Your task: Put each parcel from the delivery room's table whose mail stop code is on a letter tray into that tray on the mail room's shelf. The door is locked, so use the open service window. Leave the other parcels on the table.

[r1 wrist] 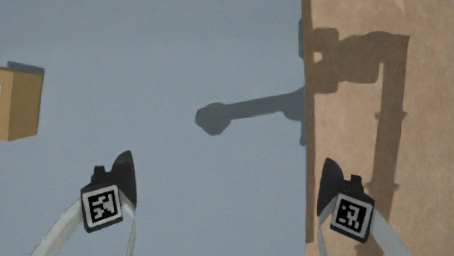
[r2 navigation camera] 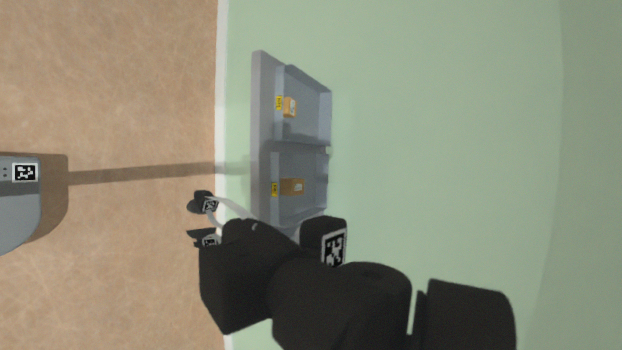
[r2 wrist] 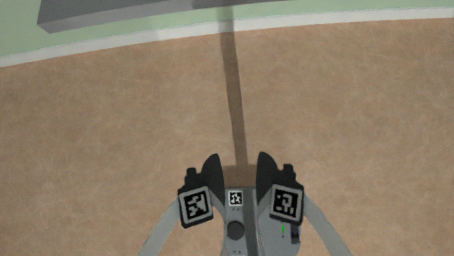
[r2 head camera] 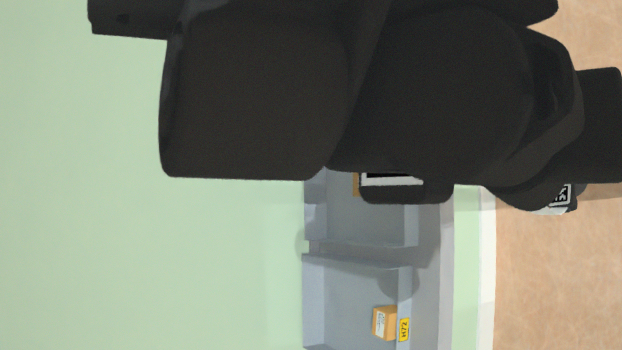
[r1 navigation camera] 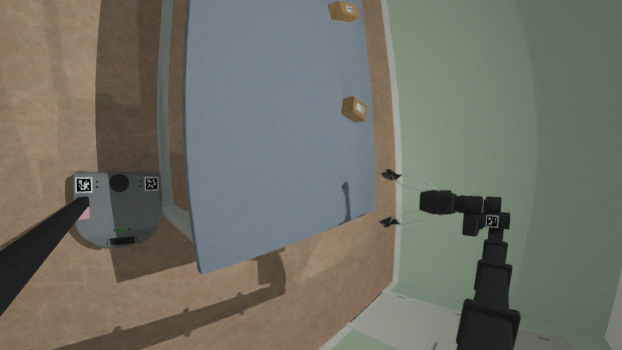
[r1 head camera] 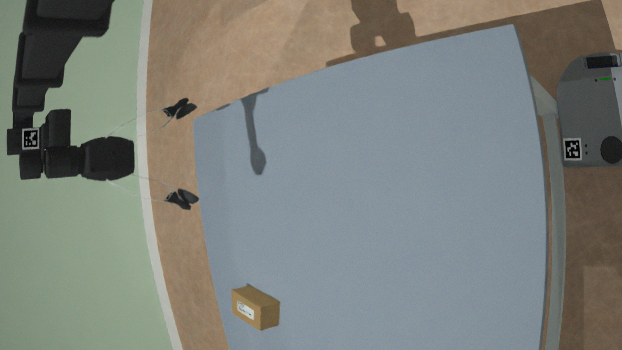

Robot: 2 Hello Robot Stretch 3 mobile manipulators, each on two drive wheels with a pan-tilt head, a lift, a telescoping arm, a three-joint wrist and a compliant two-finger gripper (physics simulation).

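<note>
A brown parcel (r1 head camera: 255, 308) (r1 navigation camera: 354, 109) (r1 wrist: 22, 104) with a white label stands on the blue-grey table (r1 head camera: 375, 200) (r1 navigation camera: 275, 125) (r1 wrist: 175, 50). A second parcel (r1 navigation camera: 344, 11) stands farther along; I cannot read their codes. My r1 gripper (r1 head camera: 187, 153) (r1 navigation camera: 390, 198) (r1 wrist: 227, 172) is wide open and empty, above the table's end by the wall. The shelf (r2 head camera: 447, 260) (r2 navigation camera: 257, 100) (r2 wrist: 125, 12) holds the H72 tray (r2 head camera: 314, 300) (r2 navigation camera: 325, 115) with a small parcel (r2 head camera: 385, 323) (r2 navigation camera: 290, 107) inside, and another tray (r2 head camera: 316, 220) (r2 navigation camera: 324, 195) with a larger parcel (r2 navigation camera: 292, 186). My r2 gripper (r2 navigation camera: 197, 221) (r2 wrist: 239, 167) is partly open and empty, beside the shelf.
The r1 base (r1 head camera: 590, 115) (r1 navigation camera: 120, 210) stands beside the table's long side. A green wall (r1 head camera: 65, 250) (r1 navigation camera: 465, 125) runs along the opposite side. The r2 base (r2 navigation camera: 20, 205) (r2 wrist: 260, 225) stands on the floor, facing the shelf wall. The r2 arm hides part of the shelf in its head view.
</note>
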